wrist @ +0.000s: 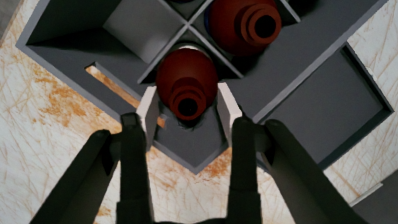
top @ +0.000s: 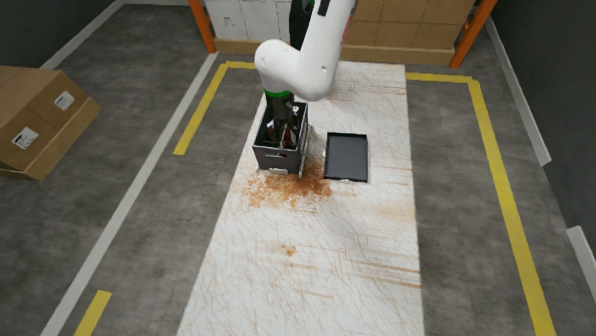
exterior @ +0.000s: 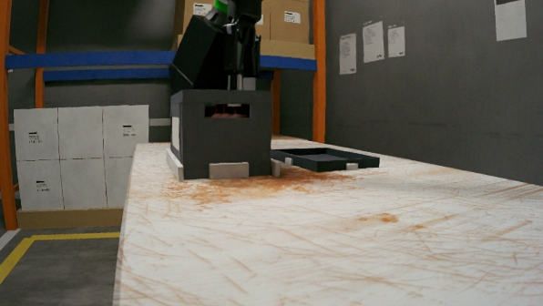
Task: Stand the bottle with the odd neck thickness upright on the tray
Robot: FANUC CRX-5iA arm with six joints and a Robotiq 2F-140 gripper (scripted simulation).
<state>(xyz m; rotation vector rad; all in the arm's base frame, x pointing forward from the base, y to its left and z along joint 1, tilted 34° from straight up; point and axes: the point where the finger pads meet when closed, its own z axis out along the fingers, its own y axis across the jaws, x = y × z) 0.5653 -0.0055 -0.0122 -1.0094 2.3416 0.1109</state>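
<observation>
Right now my hand is 9 cm past the grey crate, 5 cm to the left of it and 9 cm above it. From my hand the other things lie so: dark tray: 10 cm behind, 24 cm to the left, 16 cm below.
</observation>
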